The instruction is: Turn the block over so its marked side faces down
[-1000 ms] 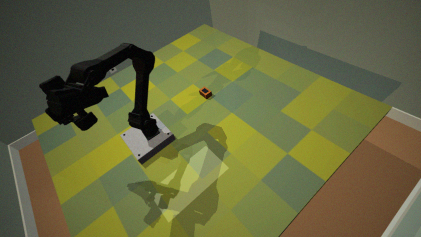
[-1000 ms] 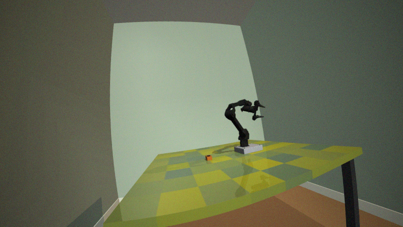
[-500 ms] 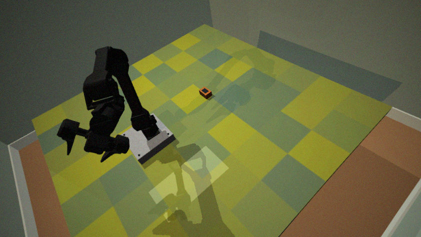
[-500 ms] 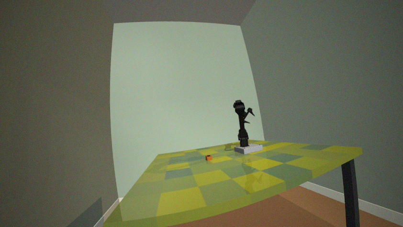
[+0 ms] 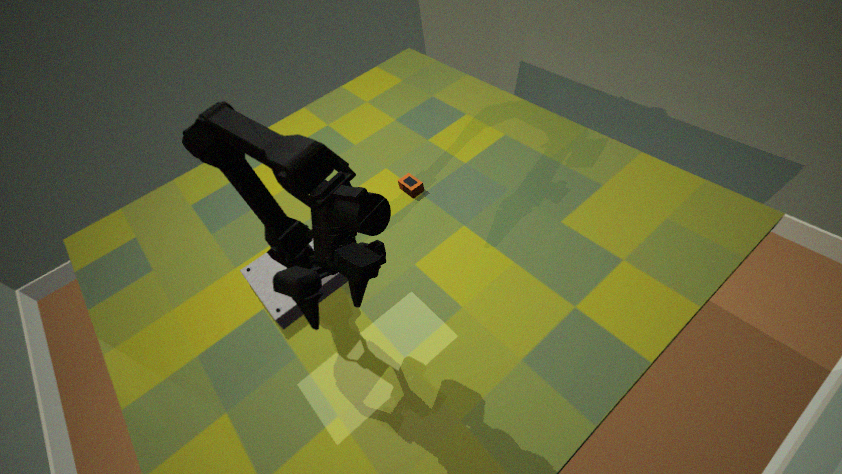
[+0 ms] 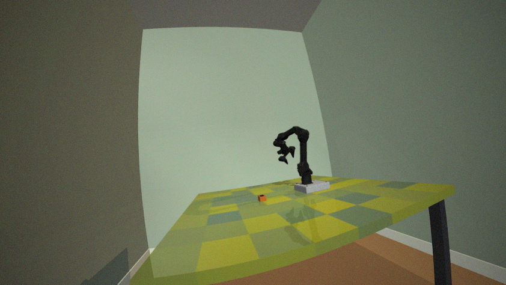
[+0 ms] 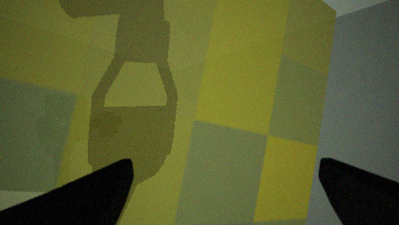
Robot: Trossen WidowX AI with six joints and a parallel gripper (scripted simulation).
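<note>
Right now the orange block is 360 mm ahead of my gripper tip, 350 mm to the left of it and 200 mm below it.
</note>
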